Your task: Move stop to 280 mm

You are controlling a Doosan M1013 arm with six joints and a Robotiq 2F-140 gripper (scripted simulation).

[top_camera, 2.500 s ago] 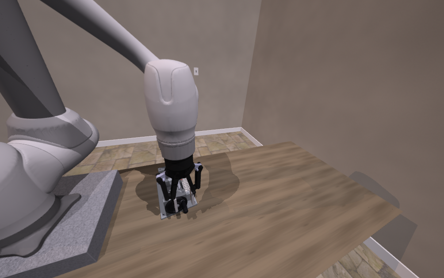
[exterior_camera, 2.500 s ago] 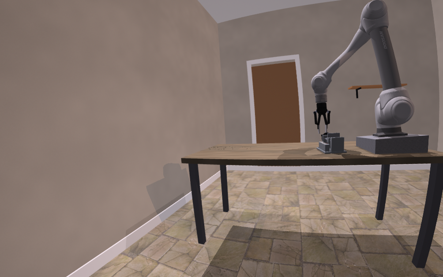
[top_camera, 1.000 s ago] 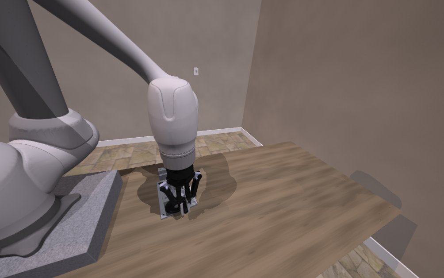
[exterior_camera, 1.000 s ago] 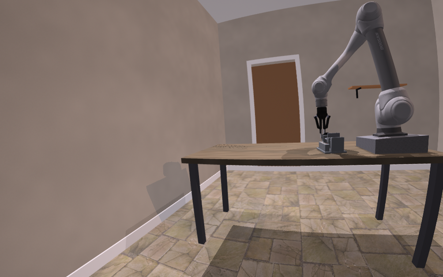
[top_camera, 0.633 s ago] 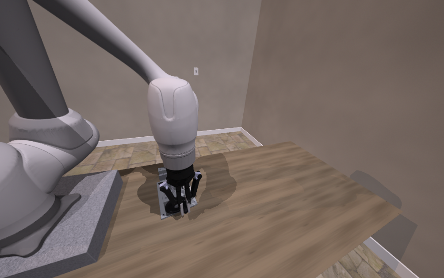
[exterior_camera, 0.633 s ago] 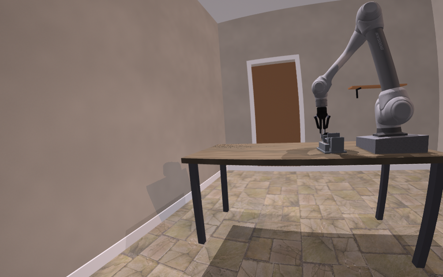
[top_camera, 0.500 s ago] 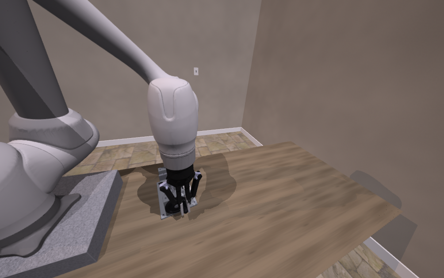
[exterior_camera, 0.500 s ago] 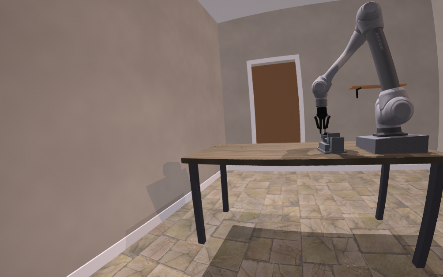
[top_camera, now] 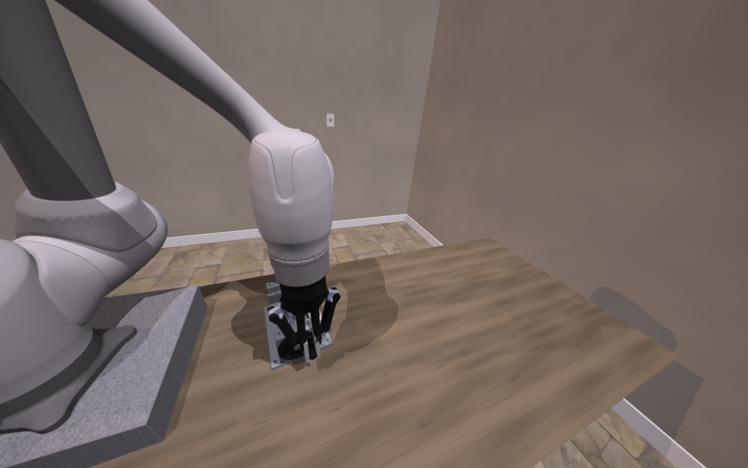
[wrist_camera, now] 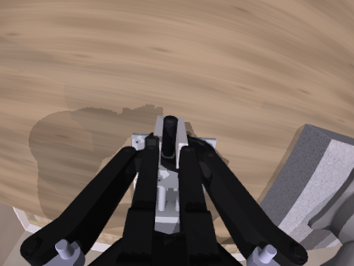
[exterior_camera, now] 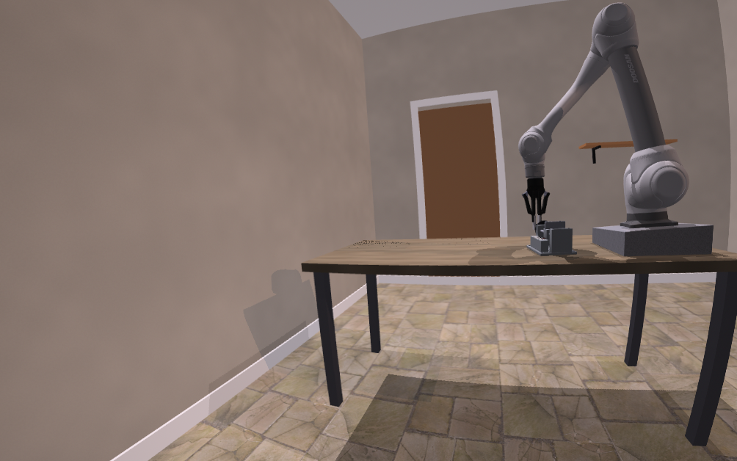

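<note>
Now: hand 20 mm to the right of the handwheel, 20 mm above it and 10 mm past it.
</note>
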